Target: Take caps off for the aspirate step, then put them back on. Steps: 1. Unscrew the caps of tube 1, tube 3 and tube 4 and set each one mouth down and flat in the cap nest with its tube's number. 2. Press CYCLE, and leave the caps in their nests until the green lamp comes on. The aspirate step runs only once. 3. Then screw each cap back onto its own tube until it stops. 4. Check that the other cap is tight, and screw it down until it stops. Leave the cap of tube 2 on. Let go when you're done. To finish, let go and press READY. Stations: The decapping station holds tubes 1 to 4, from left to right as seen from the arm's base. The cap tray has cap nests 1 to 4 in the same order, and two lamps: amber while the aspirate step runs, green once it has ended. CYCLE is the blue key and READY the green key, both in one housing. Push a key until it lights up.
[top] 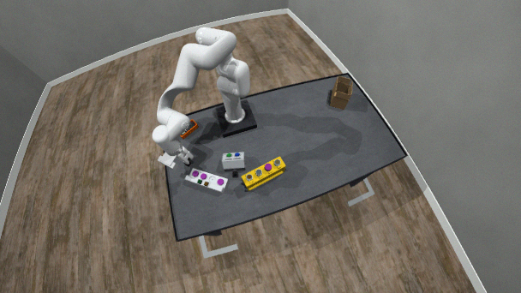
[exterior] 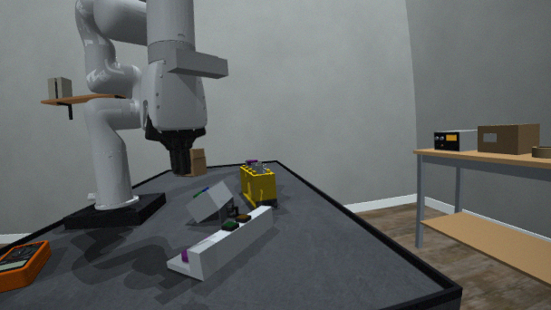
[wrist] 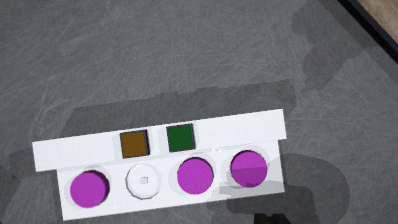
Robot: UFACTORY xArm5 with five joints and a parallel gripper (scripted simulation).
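My gripper is now 200 mm to the right of the green key, 100 mm above it and 10 mm past it. From my hand the other things lie so: orange multimeter 310 mm behind, 150 mm below, 10 mm to the right; blue key 240 mm to the left, 100 mm below; grey key housing 220 mm to the left, 120 mm below, 10 mm ahead.
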